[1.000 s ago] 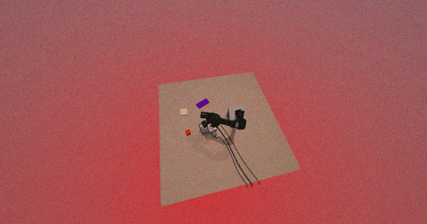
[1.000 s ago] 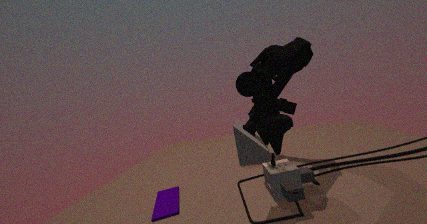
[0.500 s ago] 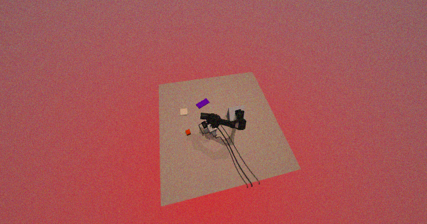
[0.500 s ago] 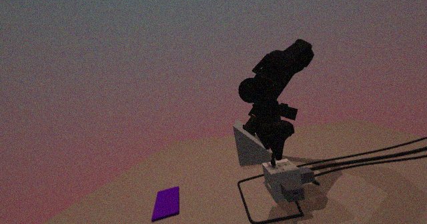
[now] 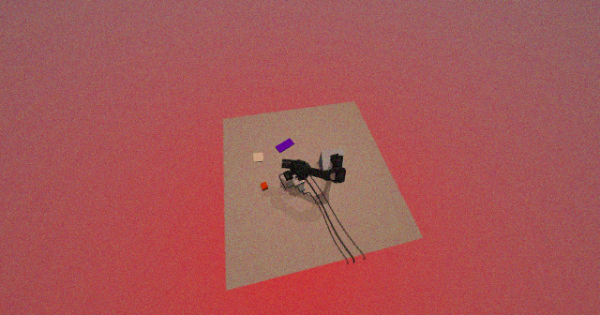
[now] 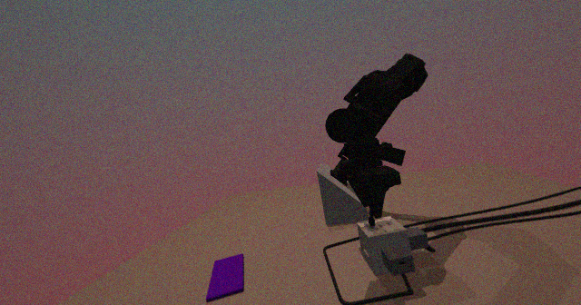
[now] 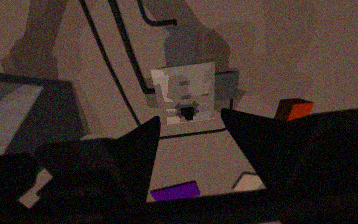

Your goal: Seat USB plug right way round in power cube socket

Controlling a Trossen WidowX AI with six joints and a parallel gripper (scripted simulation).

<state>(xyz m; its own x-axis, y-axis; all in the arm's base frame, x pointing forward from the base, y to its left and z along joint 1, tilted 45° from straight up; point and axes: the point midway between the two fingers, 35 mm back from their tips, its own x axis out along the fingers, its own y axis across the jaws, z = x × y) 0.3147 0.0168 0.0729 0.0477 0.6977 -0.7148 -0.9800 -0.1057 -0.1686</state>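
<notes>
Right now my gripper tip is 2 cm above the dark USB plug. Also, from my gripper tip: cream block 25 cm ahead, 28 cm to the right, 10 cm below; then purple flat tile 1 cm ahead, 34 cm to the right, 10 cm below.
</notes>
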